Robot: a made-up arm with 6 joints. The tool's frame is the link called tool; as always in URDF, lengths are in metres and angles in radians. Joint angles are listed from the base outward. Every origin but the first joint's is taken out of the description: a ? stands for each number. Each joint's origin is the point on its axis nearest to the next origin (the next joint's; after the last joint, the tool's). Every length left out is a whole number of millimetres.
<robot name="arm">
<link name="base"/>
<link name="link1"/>
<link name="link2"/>
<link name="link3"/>
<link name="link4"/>
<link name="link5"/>
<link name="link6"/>
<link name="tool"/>
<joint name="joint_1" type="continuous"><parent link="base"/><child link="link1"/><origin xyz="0 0 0.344" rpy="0 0 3.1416"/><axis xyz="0 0 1"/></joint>
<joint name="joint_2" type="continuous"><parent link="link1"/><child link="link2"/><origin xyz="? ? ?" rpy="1.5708 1.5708 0"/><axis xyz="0 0 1"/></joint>
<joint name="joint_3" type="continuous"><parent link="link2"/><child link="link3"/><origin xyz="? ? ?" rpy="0 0 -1.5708"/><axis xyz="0 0 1"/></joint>
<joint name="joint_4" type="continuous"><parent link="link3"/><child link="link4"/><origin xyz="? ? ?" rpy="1.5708 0 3.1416"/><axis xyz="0 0 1"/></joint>
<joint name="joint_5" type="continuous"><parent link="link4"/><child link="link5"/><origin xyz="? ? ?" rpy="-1.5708 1.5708 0"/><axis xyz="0 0 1"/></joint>
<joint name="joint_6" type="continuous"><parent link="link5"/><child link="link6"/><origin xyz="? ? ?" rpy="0 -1.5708 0"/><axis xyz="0 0 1"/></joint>
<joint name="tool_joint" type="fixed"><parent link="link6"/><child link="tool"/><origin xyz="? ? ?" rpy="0 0 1.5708"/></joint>
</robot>
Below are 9 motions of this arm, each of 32 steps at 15 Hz.
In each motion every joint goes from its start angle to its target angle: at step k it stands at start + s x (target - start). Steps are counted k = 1, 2, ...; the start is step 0. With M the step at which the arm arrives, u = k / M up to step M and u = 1 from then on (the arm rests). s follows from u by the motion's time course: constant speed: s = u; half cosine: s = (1 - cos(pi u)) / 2; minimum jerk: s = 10 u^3 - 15 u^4 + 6 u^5.
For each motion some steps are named. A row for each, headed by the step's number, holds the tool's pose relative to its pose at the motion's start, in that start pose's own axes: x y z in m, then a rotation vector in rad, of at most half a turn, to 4 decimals.
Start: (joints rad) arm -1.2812 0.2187 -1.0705 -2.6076 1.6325 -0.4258
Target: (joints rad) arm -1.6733 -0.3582 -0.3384 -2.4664 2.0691 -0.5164
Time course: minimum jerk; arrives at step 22
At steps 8, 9, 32:
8: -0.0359 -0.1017 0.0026 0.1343 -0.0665 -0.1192
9: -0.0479 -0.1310 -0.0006 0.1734 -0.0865 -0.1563
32: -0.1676 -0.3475 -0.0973 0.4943 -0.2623 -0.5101

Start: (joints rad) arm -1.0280 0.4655 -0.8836 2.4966 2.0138 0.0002
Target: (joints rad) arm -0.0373 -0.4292 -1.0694 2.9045 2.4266 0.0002
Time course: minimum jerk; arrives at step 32
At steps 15, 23, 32:
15: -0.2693 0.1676 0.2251 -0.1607 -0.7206 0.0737
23: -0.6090 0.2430 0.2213 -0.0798 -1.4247 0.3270
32: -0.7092 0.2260 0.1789 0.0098 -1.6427 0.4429

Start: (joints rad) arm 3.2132 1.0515 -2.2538 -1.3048 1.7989 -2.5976
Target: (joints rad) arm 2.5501 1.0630 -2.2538 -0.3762 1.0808 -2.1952
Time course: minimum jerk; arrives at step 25
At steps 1, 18, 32:
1: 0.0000 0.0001 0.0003 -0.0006 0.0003 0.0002
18: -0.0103 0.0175 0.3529 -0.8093 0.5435 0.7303
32: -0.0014 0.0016 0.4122 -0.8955 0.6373 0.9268

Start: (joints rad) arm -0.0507 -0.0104 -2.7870 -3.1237 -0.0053 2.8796
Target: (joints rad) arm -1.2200 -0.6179 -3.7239 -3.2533 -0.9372 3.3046
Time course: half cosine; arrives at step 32
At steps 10, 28, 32:
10: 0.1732 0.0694 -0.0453 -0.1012 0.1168 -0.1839
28: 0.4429 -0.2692 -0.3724 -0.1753 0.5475 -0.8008
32: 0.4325 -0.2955 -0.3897 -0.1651 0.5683 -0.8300

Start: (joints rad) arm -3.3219 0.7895 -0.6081 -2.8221 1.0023 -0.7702
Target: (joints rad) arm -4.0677 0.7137 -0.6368 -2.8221 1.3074 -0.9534
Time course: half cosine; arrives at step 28
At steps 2, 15, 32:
2: 0.0012 -0.0035 0.0013 0.0080 0.0014 0.0043
15: 0.0828 -0.1584 0.0304 0.3700 0.1019 0.1593
32: 0.1892 -0.2731 0.0056 0.6767 0.2464 0.2381

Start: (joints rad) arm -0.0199 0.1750 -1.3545 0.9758 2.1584 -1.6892
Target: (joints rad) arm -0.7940 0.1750 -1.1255 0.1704 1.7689 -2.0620
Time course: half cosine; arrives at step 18
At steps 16, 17, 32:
16: -0.3674 -0.2240 -0.1793 -0.4841 -0.2515 0.4219
17: -0.3749 -0.2319 -0.1793 -0.4871 -0.2574 0.4310
32: -0.3774 -0.2345 -0.1792 -0.4880 -0.2594 0.4341

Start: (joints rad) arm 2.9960 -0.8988 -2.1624 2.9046 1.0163 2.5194
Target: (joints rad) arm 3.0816 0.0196 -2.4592 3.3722 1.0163 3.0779
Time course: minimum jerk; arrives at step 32
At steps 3, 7, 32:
3: -0.0032 -0.0029 -0.0021 0.0002 -0.0051 0.0070
7: -0.0318 -0.0302 -0.0231 0.0013 -0.0529 0.0713
32: -0.2598 -0.3747 -0.4952 -0.2029 -0.7584 0.8410

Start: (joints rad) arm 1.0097 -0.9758 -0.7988 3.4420 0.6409 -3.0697
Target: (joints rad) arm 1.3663 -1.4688 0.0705 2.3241 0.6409 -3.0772
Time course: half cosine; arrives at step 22
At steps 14, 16, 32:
14: -0.1215 0.0469 -0.2264 0.6657 -0.2925 -0.4482
16: -0.1431 0.0581 -0.2661 0.7995 -0.3221 -0.5126
32: -0.1749 0.0755 -0.3233 1.0011 -0.3514 -0.5994

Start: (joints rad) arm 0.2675 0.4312 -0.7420 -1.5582 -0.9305 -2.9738
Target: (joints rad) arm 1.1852 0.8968 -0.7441 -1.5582 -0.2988 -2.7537
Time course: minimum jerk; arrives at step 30
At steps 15, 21, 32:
15: 0.0223 0.1592 0.1914 -0.4181 0.3230 -0.0562
21: 0.0668 0.3046 0.2602 -0.6361 0.5923 -0.2052
32: 0.0987 0.3747 0.2730 -0.7156 0.7283 -0.3107

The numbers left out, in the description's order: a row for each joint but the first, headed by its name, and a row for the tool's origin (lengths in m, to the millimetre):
joint_2: 0 0 0
joint_3: -0.404 -0.076 0
joint_4: 0.075 0.332 0
joint_5: 0 0 0
joint_6: -0.146 0.115 0
tool: 0 0 0

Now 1 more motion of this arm.
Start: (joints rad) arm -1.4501 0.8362 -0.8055 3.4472 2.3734 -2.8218
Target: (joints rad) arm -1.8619 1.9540 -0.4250 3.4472 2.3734 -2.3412
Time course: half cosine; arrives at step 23
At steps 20, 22, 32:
20: 0.1320 0.1497 -0.6356 -0.8443 -1.1606 0.0498
22: 0.1488 0.1427 -0.6523 -0.8911 -1.1967 0.0568
32: 0.1509 0.1417 -0.6543 -0.8971 -1.2012 0.0577

